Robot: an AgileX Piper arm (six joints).
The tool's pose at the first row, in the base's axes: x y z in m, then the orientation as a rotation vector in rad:
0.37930 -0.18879 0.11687 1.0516 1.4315 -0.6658
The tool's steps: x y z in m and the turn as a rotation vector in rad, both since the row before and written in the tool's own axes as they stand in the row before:
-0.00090 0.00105 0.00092 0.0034 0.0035 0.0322
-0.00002 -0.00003 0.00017 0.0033 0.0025 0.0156
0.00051 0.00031 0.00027 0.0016 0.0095 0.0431
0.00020 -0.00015 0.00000 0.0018 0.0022 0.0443
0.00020 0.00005 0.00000 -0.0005 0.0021 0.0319
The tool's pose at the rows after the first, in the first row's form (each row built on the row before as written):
0.38057 -0.18934 0.11778 1.0768 1.4141 -0.6437
0.38062 -0.18951 0.11777 1.0906 1.4059 -0.6339
0.38108 -0.18949 0.11730 1.1236 1.3866 -0.5996
0.38098 -0.18950 0.11707 1.1538 1.3598 -0.5680
0.38106 -0.18942 0.11690 1.1740 1.3410 -0.5436

